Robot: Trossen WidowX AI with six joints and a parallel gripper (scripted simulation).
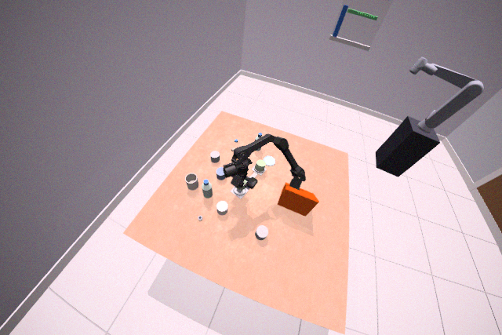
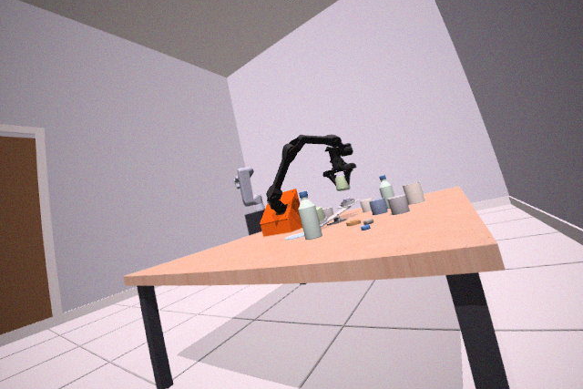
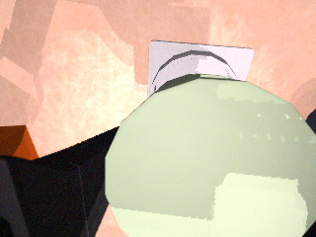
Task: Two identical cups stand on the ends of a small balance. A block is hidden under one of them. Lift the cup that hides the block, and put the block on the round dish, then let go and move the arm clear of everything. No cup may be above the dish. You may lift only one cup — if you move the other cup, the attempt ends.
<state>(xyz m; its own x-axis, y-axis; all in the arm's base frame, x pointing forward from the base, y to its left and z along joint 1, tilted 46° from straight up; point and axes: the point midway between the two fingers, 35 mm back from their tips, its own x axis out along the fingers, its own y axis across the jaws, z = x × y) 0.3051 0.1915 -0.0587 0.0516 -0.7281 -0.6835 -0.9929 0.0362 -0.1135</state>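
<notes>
Right now the pale green cup is 2 cm to the left of my gripper tip and 1 cm above it. From my gripper tip the other things lie so: grey mug: 31 cm ahead, 13 cm below, 9 cm to the left; blue cup: 17 cm ahead, 13 cm below, 7 cm to the right; grey balance: 13 cm to the right, 13 cm below, 1 cm behind.
</notes>
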